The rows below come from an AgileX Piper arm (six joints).
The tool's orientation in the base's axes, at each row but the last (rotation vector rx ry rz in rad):
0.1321, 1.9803, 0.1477
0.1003, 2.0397, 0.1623
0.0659, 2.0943, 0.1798
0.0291, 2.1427, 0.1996
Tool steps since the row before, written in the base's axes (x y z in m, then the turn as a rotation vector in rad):
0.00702, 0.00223, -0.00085, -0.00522, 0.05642, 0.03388
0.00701, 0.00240, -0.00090, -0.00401, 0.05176, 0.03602
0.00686, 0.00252, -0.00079, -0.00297, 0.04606, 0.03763
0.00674, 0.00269, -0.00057, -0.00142, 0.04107, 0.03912
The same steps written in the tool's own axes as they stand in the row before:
-0.00169, 0.00224, 0.00686, -0.01939, 0.06108, -0.01587
-0.00207, 0.00223, 0.00682, -0.02249, 0.05682, -0.01609
-0.00249, 0.00218, 0.00656, -0.02508, 0.05141, -0.01657
-0.00296, 0.00218, 0.00628, -0.02765, 0.04663, -0.01674

